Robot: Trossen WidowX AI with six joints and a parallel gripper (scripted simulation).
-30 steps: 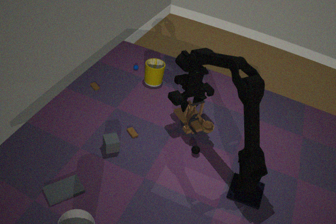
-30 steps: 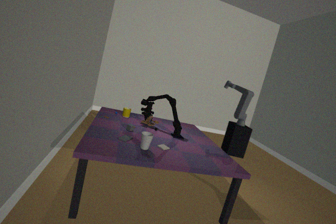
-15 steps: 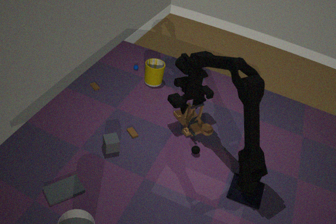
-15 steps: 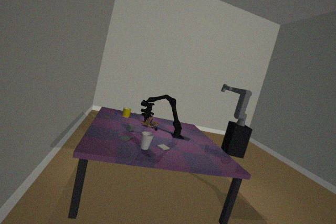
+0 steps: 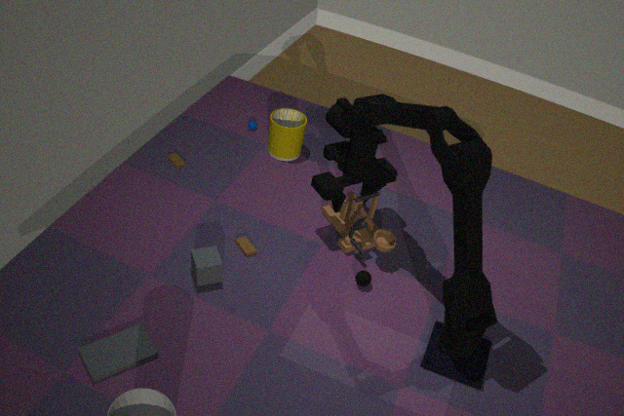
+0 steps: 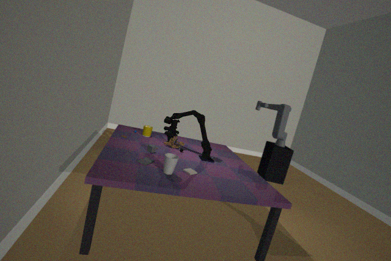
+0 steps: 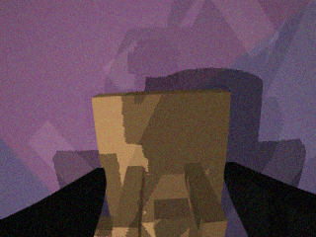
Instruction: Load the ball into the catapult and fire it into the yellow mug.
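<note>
Right now my gripper tip is 14 cm to the right of the black ball, 12 cm past it and 2 cm above it. Also, from my gripper tip: grey cube (33 cm to the left, 12 cm ahead, 1 cm below); wooden catapult (6 cm behind, 5 cm to the left, 2 cm above); yellow mug (25 cm ahead, 11 cm to the right, 1 cm below).
</note>
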